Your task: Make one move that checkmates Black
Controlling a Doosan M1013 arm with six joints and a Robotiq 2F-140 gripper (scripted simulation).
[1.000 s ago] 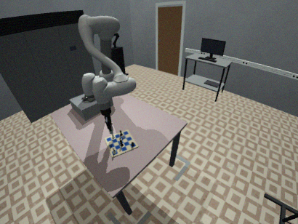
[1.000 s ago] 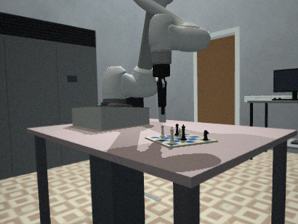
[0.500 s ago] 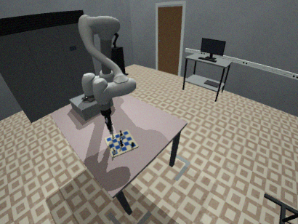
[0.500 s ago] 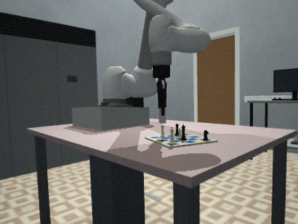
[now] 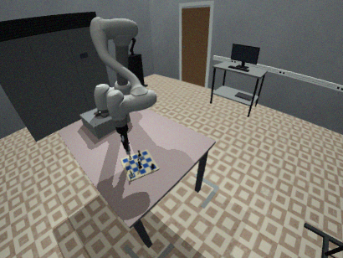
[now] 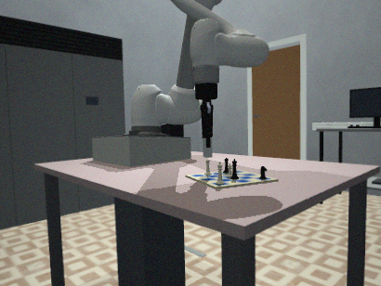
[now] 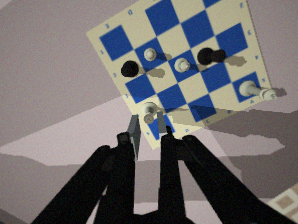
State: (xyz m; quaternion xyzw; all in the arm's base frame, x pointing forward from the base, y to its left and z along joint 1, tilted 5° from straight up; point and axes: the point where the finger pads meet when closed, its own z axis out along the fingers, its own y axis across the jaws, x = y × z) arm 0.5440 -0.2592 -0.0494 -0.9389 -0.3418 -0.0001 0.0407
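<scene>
My hand is 7 cm above the white chess piece. From my hand the other things lie so: tall white piece (11 cm to the right, 11 cm ahead, 6 cm below); then blue-and-cream chessboard (10 cm below, 9 cm ahead, 1 cm to the right); then white pawn (8 cm below, 7 cm ahead, 4 cm to the left).
</scene>
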